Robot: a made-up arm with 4 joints.
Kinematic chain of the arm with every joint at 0, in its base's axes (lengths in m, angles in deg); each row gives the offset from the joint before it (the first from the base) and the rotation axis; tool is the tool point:
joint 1: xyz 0 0 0.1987 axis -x
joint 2: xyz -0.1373 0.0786 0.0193 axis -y
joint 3: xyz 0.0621 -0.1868 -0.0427 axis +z
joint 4: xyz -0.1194 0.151 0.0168 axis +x
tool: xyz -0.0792 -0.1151 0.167
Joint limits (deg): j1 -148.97..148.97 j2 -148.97..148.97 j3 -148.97..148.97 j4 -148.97..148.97
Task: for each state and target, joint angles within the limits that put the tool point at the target. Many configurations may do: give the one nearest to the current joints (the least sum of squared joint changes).
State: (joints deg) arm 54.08 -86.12 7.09 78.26
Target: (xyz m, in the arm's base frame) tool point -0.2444 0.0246 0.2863
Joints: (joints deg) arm 23.49 -55.49 -42.18 61.71
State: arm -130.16 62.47 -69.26 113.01
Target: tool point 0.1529 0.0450 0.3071
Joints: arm -112.27 28.47 -92.93 140.72
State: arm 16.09 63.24 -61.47 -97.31
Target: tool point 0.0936 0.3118 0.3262
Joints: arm 38.60 48.14 -77.00 -113.97
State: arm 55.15 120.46 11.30 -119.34
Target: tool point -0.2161 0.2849 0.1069
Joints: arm 33.29 122.73 -34.44 -107.49
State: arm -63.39 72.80 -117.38 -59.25
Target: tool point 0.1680 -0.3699 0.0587
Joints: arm -77.77 36.22 -137.31 -95.78
